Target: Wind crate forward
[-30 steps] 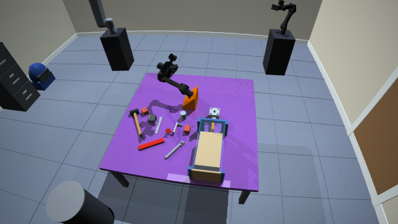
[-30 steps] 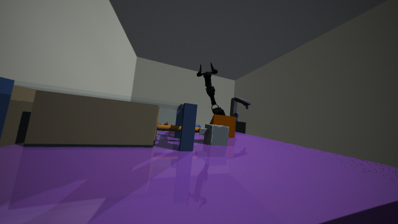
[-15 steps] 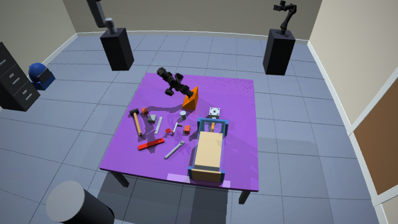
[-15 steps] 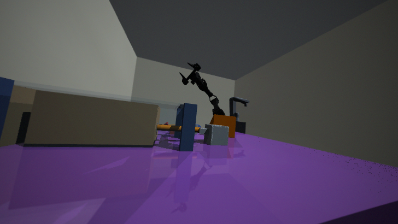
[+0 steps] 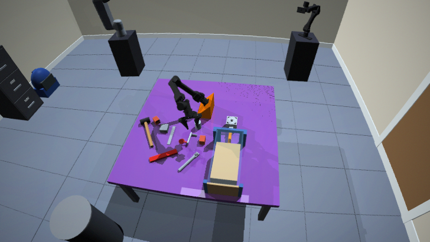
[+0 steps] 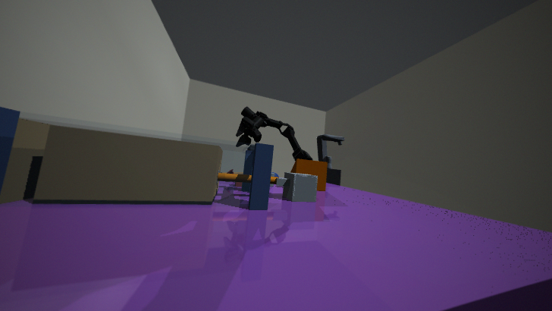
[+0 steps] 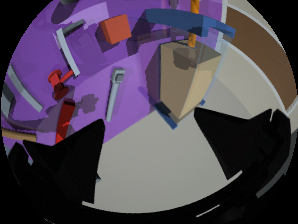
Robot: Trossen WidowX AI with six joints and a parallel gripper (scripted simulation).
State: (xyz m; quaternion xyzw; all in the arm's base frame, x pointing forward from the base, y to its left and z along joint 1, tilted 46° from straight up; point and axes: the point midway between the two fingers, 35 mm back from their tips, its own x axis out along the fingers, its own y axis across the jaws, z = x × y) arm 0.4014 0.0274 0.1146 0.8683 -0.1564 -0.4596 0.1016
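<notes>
Now: the winch handle 40 mm behind my gripper tip, 70 mm to the right of it and 190 mm below it. The rest, counted from my gripper tip: red bar: 120 mm ahead, 250 mm to the right, 210 mm below; grey bar: 90 mm behind, 230 mm to the right, 210 mm below; red knob: 10 mm behind, 100 mm to the right, 180 mm below.
</notes>
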